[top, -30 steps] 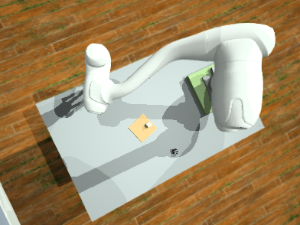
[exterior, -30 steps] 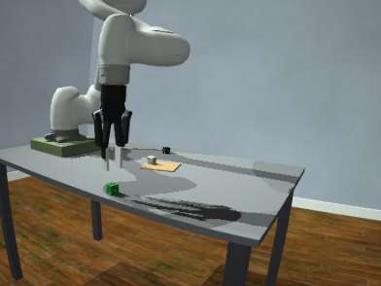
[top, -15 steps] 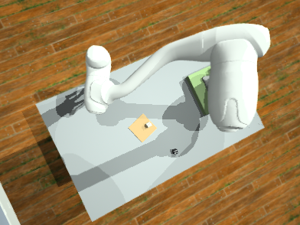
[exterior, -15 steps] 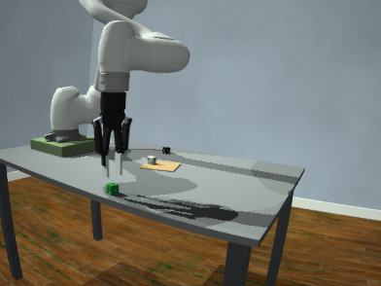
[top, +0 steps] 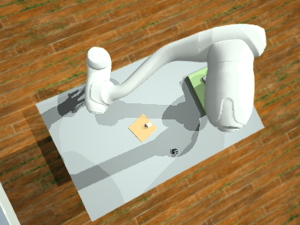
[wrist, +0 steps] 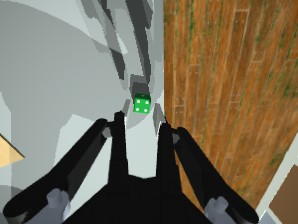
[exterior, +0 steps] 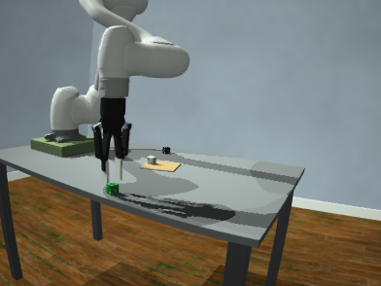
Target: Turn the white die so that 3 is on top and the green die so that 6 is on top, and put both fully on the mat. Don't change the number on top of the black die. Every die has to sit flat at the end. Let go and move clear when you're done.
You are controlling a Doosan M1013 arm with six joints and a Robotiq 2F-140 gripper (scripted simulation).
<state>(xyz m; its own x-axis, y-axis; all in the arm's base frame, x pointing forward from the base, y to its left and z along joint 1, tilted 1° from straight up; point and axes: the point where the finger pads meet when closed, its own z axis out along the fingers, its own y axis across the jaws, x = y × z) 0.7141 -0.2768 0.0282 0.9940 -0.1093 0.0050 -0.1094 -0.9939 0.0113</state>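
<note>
Now: the green die 60 mm below my hand. Round my hand: white die (170 mm behind, 370 mm to the left, 50 mm below); black die (280 mm behind, 610 mm to the left, 60 mm below); tan mat (120 mm behind, 380 mm to the left, 70 mm below).
</note>
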